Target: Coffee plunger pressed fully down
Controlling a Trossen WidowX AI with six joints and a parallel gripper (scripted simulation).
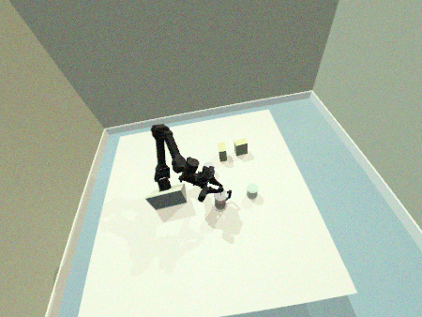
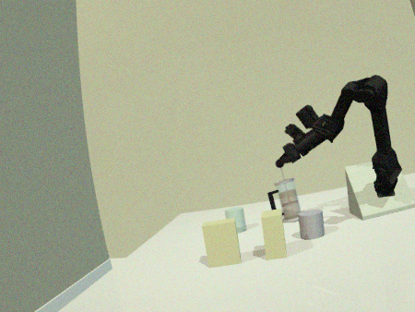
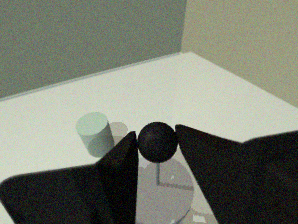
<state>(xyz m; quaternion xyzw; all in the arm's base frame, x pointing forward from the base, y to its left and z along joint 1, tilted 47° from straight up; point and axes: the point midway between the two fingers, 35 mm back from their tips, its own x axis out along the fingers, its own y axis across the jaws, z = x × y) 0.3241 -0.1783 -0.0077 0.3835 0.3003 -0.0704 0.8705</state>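
The glass coffee press lies 10 mm to the left of my gripper tip and 110 mm below it. From my gripper tip the other things lie so: pale green cylinder (170 mm ahead, 40 mm to the left, 170 mm below).
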